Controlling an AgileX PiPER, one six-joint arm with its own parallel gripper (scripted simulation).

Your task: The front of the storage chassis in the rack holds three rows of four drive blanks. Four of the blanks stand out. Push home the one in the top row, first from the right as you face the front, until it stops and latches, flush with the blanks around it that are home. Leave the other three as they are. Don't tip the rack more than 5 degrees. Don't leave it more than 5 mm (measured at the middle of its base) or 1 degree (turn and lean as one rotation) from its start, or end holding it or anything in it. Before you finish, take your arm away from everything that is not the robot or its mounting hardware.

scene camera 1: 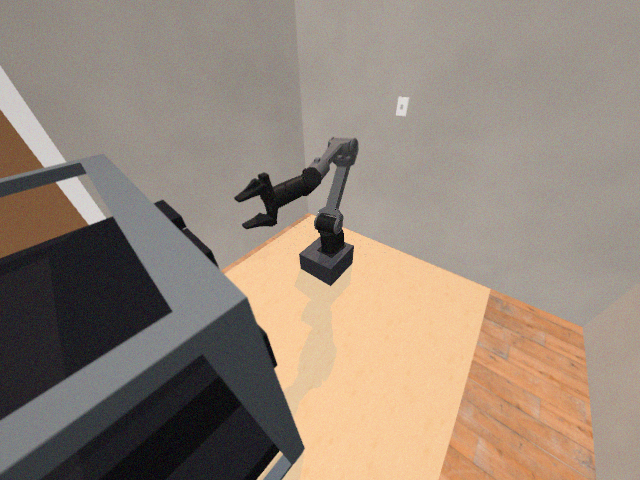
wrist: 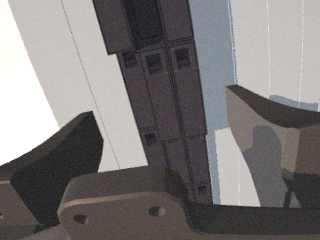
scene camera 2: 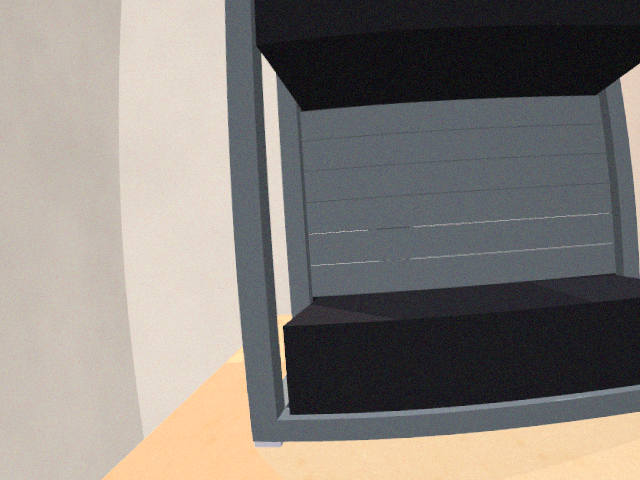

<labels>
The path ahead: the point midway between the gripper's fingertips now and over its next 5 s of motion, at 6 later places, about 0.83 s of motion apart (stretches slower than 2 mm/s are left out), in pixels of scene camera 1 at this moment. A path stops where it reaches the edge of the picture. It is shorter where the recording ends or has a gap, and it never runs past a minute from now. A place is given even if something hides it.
My gripper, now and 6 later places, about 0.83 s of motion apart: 240,214; 238,211; 234,201; 229,191; 227,188; 226,191; 225,193
</labels>
